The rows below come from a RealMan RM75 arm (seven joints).
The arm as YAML. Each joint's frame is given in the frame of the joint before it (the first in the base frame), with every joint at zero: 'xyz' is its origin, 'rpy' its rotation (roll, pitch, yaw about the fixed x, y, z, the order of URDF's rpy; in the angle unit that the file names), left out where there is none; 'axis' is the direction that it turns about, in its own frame. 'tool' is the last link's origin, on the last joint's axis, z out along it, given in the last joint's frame.
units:
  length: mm
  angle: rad
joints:
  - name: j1
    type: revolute
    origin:
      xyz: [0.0, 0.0, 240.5]
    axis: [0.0, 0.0, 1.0]
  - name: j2
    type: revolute
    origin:
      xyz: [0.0, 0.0, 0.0]
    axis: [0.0, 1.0, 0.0]
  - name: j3
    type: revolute
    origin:
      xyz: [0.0, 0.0, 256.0]
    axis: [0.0, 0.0, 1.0]
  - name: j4
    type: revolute
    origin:
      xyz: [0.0, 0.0, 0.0]
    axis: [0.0, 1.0, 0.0]
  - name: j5
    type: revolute
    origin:
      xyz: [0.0, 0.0, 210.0]
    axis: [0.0, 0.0, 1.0]
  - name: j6
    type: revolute
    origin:
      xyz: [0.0, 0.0, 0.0]
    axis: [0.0, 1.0, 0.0]
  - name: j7
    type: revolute
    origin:
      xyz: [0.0, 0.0, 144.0]
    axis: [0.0, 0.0, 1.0]
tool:
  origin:
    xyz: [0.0, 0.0, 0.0]
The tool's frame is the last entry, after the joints.
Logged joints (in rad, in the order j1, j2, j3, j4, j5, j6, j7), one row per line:
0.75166 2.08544 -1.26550 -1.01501 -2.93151 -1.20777 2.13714
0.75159 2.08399 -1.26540 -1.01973 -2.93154 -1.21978 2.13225
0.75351 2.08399 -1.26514 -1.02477 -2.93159 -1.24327 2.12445
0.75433 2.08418 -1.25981 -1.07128 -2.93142 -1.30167 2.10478
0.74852 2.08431 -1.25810 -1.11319 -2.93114 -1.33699 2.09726
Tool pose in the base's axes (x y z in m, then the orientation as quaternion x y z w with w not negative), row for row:
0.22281 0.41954 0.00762 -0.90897 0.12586 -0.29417 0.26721
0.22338 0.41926 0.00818 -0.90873 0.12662 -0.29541 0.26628
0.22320 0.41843 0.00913 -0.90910 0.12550 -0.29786 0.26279
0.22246 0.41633 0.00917 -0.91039 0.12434 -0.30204 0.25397
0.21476 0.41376 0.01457 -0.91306 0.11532 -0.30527 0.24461
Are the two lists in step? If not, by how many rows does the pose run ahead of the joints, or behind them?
The pose runs 1 row behind the joints: the pose in row i belongs to the joints in row i - 1.
